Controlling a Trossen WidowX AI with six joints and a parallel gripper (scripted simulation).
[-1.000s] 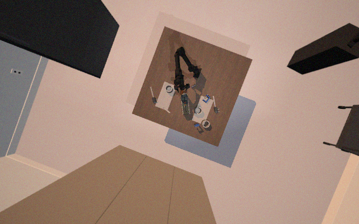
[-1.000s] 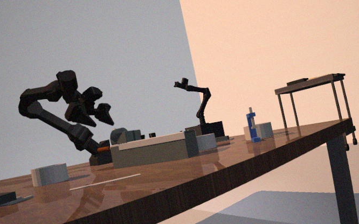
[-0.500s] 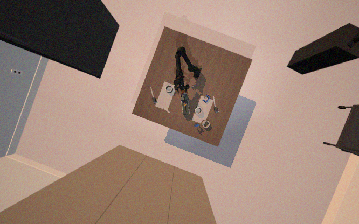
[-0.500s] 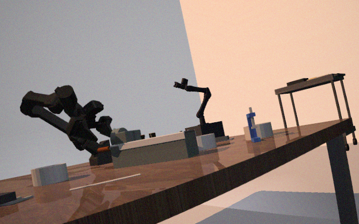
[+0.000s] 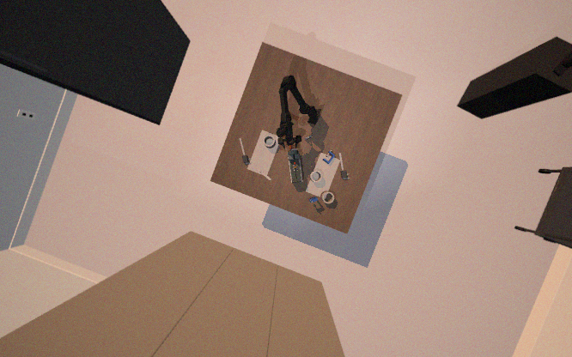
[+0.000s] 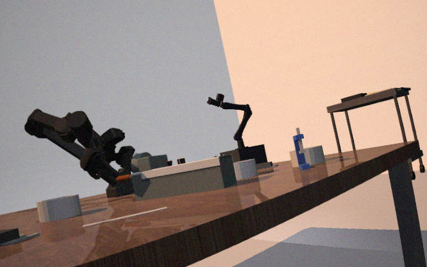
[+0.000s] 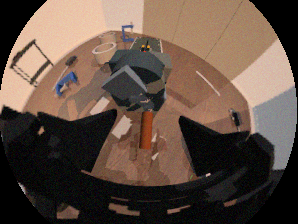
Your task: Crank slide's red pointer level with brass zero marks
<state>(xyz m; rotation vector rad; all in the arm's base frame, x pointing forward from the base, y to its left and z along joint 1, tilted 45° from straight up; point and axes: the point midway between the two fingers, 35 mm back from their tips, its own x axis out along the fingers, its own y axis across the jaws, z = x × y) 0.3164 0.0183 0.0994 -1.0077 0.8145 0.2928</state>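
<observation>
Right now my gripper tip is 20 mm past the crank handle, 10 mm to the left of it and 10 mm above it. The rest, counted from my gripper tip: red pointer 90 mm to the left, 90 mm ahead, 10 mm above; then thin white rod 300 mm ahead, 100 mm to the right, 70 mm below.
</observation>
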